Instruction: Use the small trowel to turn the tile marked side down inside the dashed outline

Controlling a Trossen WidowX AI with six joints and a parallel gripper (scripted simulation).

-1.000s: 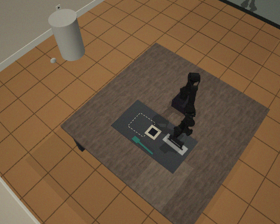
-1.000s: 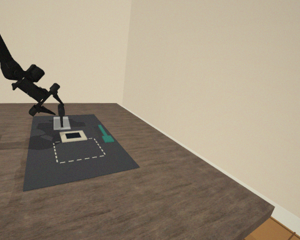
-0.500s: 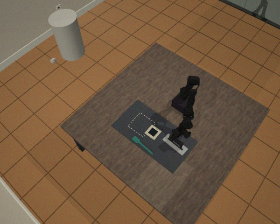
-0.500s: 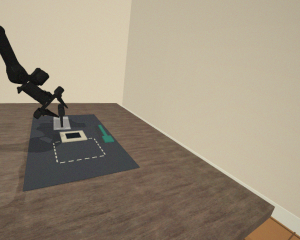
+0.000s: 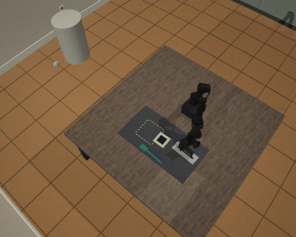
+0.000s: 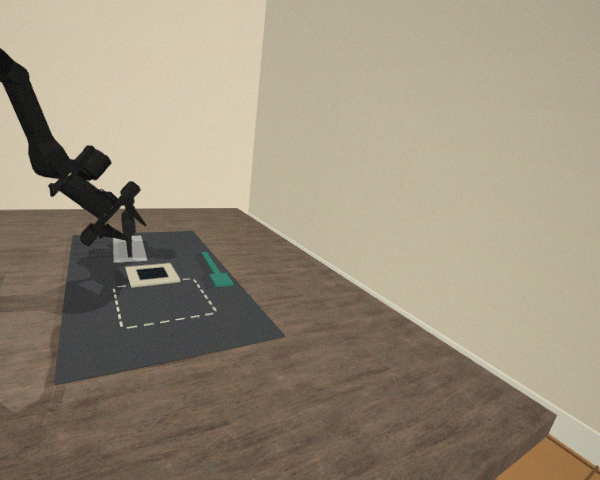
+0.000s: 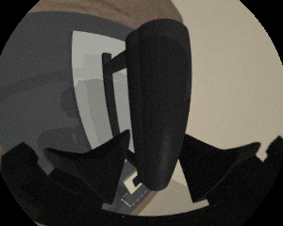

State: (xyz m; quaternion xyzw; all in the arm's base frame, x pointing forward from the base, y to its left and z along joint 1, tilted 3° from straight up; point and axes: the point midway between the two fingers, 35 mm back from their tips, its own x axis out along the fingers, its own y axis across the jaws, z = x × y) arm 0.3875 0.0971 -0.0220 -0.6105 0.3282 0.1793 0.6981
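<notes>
The tile lies 30 mm behind my gripper tip, 180 mm to the right of it and 40 mm below it. Round my gripper tip: grey mat (20 mm behind, 170 mm to the right, 70 mm below); then teal trowel (110 mm ahead, 210 mm to the right, 40 mm below).
</notes>
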